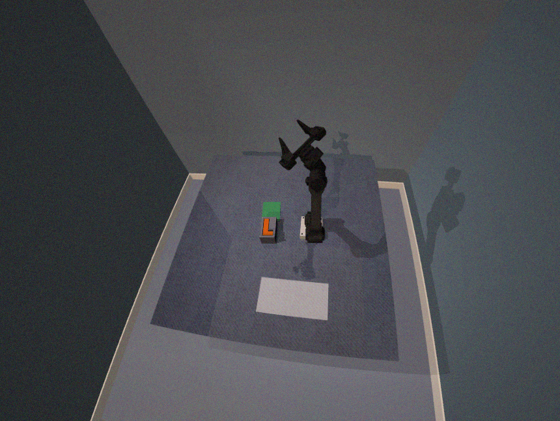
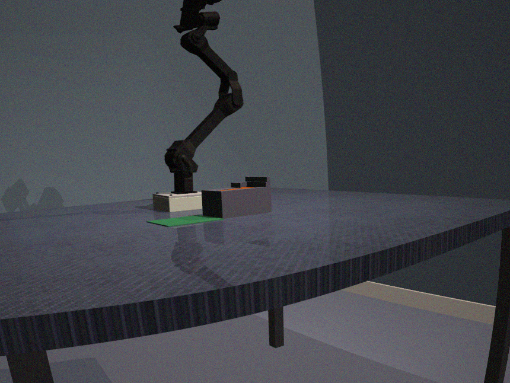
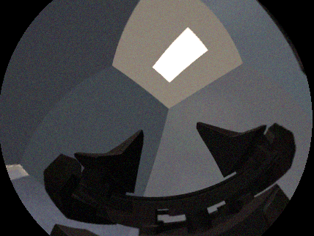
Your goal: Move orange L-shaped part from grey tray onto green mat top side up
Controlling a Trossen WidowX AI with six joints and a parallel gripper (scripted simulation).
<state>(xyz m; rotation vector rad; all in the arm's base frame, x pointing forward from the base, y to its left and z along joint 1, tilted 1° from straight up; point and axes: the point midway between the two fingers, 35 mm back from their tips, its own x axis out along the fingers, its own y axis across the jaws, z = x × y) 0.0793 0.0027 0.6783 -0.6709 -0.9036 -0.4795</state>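
Now: gripper tip 700 mm above the orange L-shaped part, 150 mm short of it and 30 mm to the right of it. Also, from my gripper tip: green mat: 770 mm below, 170 mm ahead, 130 mm to the right.
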